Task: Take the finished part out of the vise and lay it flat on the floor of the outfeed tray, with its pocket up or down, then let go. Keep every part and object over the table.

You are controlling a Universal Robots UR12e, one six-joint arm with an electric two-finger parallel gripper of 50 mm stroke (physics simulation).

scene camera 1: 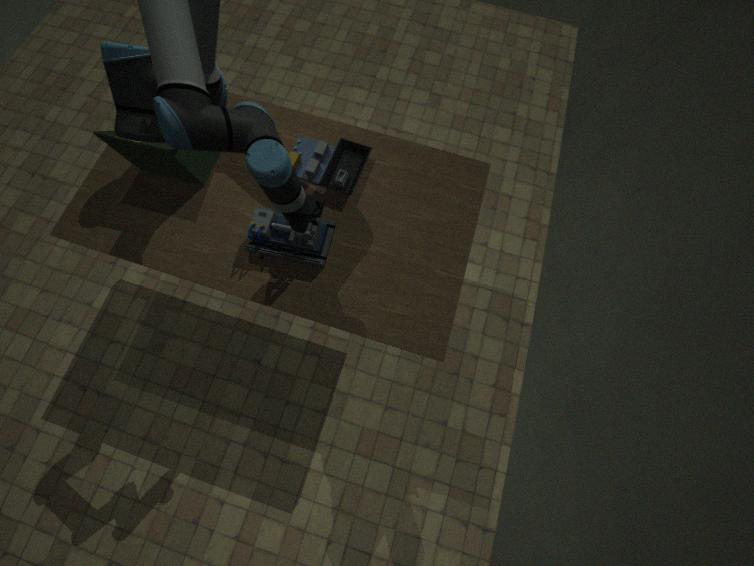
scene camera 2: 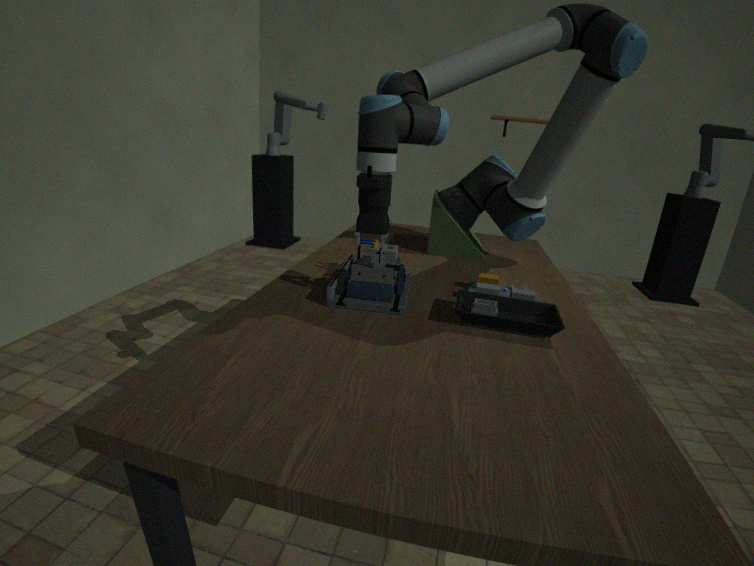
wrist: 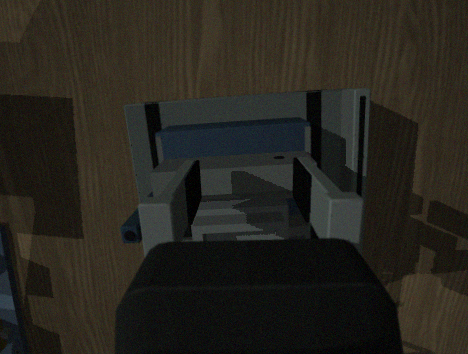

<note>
The pictures show: the gripper and a blue plate.
The gripper shows as well in the wrist view.
</note>
